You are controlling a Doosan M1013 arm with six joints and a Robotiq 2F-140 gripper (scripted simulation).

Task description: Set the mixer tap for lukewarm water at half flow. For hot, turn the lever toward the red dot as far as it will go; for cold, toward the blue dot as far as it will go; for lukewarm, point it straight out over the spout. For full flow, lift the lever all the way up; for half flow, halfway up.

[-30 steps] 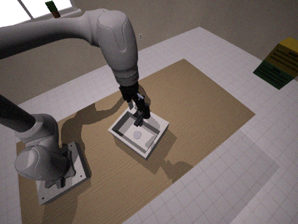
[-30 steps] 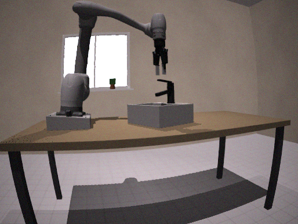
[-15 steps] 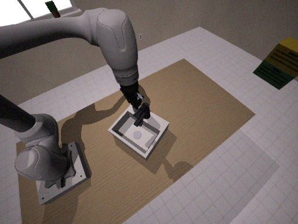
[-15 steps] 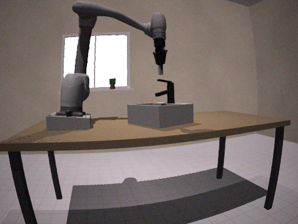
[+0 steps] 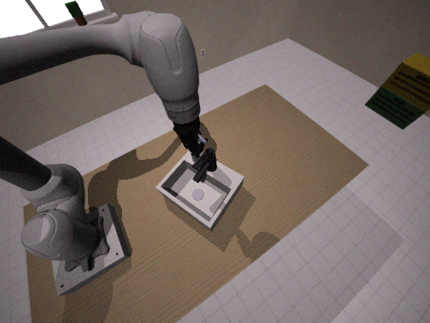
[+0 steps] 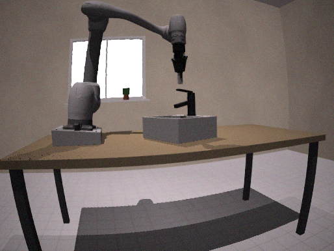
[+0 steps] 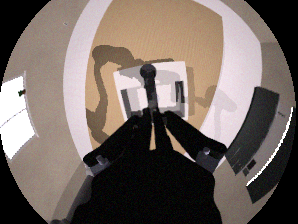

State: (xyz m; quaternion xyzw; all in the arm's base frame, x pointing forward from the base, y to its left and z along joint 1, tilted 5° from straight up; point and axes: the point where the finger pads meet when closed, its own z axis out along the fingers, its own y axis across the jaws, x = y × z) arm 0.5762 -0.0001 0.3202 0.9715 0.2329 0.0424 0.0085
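The black mixer tap is 120 mm below my hand, 50 mm ahead of it and 30 mm to the left of it. The rest, counted from my hand: sink basin (310 mm below, 30 mm behind, 20 mm to the right).
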